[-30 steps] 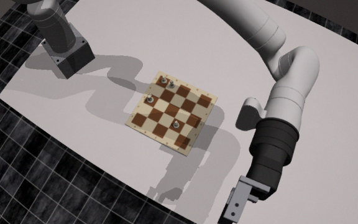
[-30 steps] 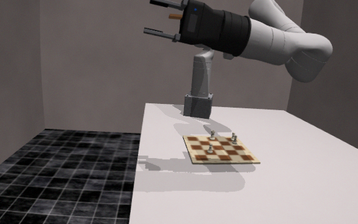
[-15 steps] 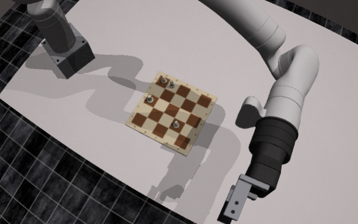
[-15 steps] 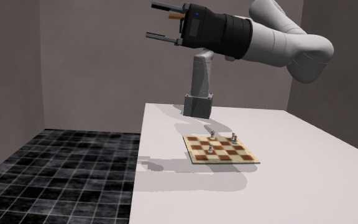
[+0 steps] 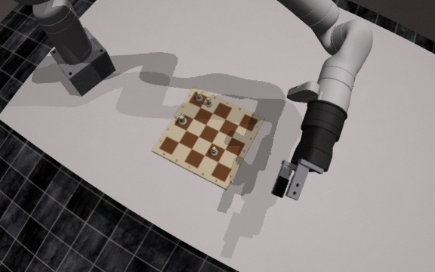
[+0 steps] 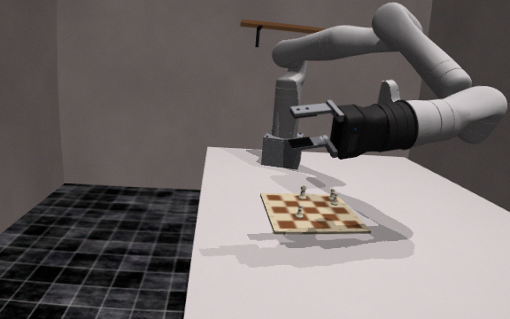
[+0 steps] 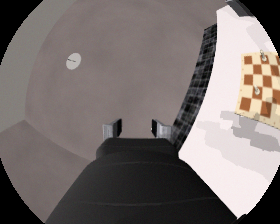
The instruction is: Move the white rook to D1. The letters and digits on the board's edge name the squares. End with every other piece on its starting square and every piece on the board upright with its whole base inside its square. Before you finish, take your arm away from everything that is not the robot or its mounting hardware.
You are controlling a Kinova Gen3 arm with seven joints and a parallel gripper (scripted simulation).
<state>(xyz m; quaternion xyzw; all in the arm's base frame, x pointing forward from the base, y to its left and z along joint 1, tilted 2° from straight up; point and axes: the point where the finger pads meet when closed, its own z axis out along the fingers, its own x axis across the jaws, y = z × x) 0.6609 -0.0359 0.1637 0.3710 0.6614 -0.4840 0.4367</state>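
The chessboard is 240 mm behind my hand, 80 mm to the left of it and 240 mm below it.
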